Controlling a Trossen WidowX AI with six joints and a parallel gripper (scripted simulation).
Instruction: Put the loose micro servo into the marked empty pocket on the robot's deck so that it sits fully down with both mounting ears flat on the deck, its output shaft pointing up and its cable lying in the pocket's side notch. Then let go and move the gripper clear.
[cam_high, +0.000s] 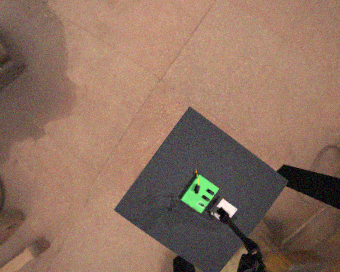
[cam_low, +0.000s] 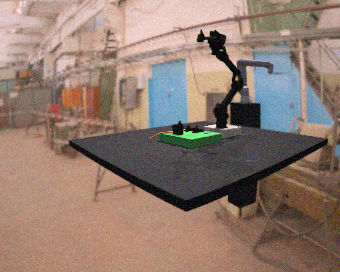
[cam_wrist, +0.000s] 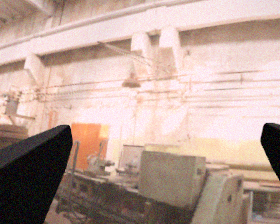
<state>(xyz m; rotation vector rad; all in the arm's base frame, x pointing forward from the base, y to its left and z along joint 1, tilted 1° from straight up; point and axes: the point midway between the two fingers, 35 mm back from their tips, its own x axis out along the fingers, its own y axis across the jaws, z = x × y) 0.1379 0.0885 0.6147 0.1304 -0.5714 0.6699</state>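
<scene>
Right now the green deck is 67 cm below my gripper tip, 15 cm ahead of it and 7 cm to the right of it.
</scene>
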